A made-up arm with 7 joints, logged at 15 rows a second.
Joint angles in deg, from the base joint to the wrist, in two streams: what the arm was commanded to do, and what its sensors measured. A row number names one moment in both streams.
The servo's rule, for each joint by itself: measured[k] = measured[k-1] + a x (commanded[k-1-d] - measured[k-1]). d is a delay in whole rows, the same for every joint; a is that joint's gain. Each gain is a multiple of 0.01, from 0.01 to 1. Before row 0 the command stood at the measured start. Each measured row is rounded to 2 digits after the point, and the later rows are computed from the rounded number. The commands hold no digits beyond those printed.
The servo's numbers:
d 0
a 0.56 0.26 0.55 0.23 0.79 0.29 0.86
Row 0, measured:
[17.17, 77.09, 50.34, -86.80, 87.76, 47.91, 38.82]
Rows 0 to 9, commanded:
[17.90, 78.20, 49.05, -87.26, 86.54, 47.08, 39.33]
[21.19, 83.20, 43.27, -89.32, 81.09, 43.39, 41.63]
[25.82, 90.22, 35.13, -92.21, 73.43, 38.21, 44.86]
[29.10, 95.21, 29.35, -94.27, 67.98, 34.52, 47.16]
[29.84, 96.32, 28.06, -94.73, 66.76, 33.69, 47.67]
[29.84, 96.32, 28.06, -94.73, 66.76, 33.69, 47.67]
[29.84, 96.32, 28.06, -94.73, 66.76, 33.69, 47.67]
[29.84, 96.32, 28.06, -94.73, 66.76, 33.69, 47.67]
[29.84, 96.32, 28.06, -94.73, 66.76, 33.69, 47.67]
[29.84, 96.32, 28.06, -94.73, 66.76, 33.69, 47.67]
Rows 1 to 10, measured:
[17.58, 77.38, 49.63, -86.91, 86.80, 47.67, 39.26]
[19.60, 78.89, 46.13, -87.46, 82.29, 46.43, 41.30]
[23.08, 81.84, 40.08, -88.55, 75.29, 44.05, 44.36]
[26.45, 85.32, 34.18, -89.87, 69.52, 41.29, 46.77]
[28.35, 88.18, 30.81, -90.99, 67.34, 39.09, 47.54]
[29.18, 90.30, 29.30, -91.85, 66.88, 37.52, 47.65]
[29.55, 91.87, 28.62, -92.51, 66.79, 36.41, 47.67]
[29.71, 93.03, 28.31, -93.02, 66.77, 35.62, 47.67]
[29.78, 93.89, 28.17, -93.41, 66.76, 35.06, 47.67]
[29.81, 94.52, 28.11, -93.71, 66.76, 34.66, 47.67]

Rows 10 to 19, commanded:
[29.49, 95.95, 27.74, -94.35, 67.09, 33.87, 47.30]
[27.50, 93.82, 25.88, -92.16, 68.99, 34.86, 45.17]
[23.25, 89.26, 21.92, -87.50, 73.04, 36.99, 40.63]
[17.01, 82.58, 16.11, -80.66, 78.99, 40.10, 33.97]
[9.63, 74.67, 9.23, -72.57, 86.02, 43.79, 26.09]
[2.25, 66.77, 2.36, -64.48, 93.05, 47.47, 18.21]
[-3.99, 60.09, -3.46, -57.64, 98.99, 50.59, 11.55]
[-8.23, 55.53, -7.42, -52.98, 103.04, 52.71, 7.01]
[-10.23, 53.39, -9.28, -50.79, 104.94, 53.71, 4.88]
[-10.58, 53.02, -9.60, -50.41, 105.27, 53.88, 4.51]
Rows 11 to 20, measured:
[29.63, 94.89, 27.91, -93.86, 67.02, 34.43, 47.35]
[28.44, 94.61, 26.79, -93.47, 68.58, 34.55, 45.48]
[25.53, 93.22, 24.11, -92.10, 72.10, 35.26, 41.31]
[20.76, 90.45, 19.71, -89.47, 77.54, 36.66, 35.00]
[14.53, 86.35, 13.95, -85.58, 84.24, 38.73, 27.34]
[7.65, 81.26, 7.58, -80.73, 91.20, 41.26, 19.49]
[1.13, 75.76, 1.51, -75.42, 97.35, 43.97, 12.66]
[-4.11, 70.50, -3.40, -70.26, 101.85, 46.50, 7.80]
[-7.54, 66.05, -6.63, -65.78, 104.29, 48.59, 5.29]
[-9.24, 62.66, -8.26, -62.24, 105.06, 50.12, 4.62]

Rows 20 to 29, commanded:
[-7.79, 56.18, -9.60, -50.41, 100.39, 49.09, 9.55]
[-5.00, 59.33, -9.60, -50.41, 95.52, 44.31, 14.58]
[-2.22, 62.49, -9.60, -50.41, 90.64, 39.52, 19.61]
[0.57, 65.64, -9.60, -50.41, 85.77, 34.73, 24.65]
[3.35, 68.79, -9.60, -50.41, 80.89, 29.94, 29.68]
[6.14, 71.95, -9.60, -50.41, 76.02, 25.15, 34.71]
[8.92, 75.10, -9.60, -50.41, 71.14, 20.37, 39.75]
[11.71, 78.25, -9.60, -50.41, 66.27, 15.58, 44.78]
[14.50, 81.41, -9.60, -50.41, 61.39, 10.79, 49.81]
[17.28, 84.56, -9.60, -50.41, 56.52, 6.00, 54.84]
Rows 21 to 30, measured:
[-8.43, 60.98, -9.00, -59.52, 101.37, 49.82, 8.86]
[-6.51, 60.55, -9.33, -57.42, 96.75, 48.22, 13.78]
[-4.11, 61.05, -9.48, -55.81, 91.92, 45.70, 18.79]
[-1.49, 62.24, -9.55, -54.57, 87.06, 42.52, 23.83]
[1.22, 63.94, -9.58, -53.61, 82.19, 38.87, 28.86]
[3.98, 66.02, -9.59, -52.87, 77.32, 34.89, 33.89]
[6.75, 68.38, -9.60, -52.30, 72.44, 30.68, 38.93]
[9.53, 70.95, -9.60, -51.87, 67.57, 26.30, 43.96]
[12.31, 73.67, -9.60, -51.53, 62.69, 21.80, 48.99]
[15.09, 76.50, -9.60, -51.27, 57.82, 17.22, 54.02]

